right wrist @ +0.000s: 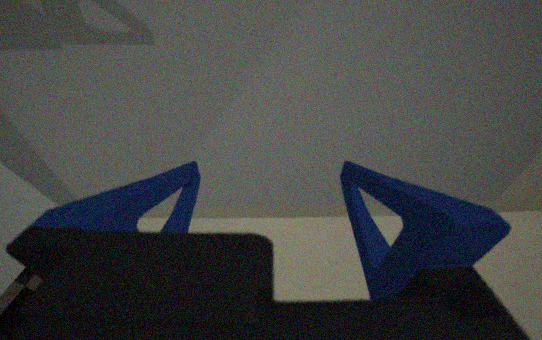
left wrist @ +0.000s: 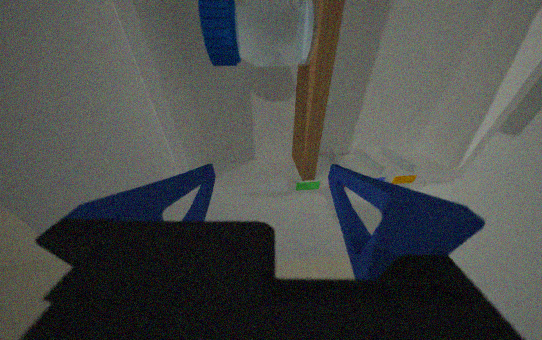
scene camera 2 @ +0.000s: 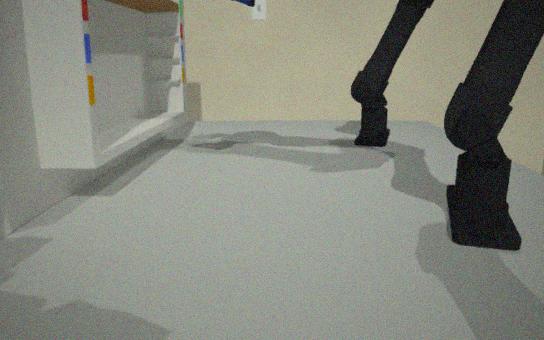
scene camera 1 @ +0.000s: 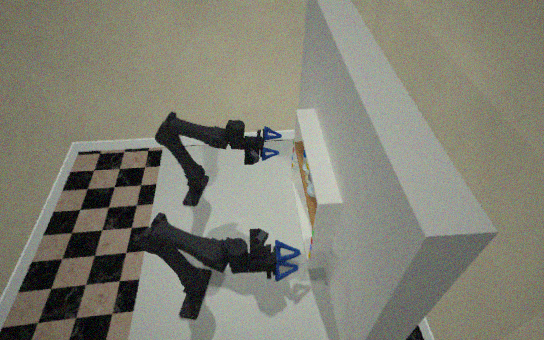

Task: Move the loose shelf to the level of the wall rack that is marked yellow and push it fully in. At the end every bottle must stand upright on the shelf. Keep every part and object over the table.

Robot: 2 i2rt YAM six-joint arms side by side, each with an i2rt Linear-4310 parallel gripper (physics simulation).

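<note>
The loose brown shelf is in the white wall rack, in line with the top, green mark. The yellow mark is the lowest. Clear bottles are on the shelf; one blue-capped bottle stands upright on it. My left gripper is open and empty, in front of the rack near its upper end in scene camera 1. My right gripper is open and empty near the rack's lower end; one blue finger shows in scene camera 2.
A tall white wall carries the rack and rises beside both grippers. A checkered surface lies behind the arms. A raised white edge borders the table at the top of scene camera 1. Both arm bases stand on the white table.
</note>
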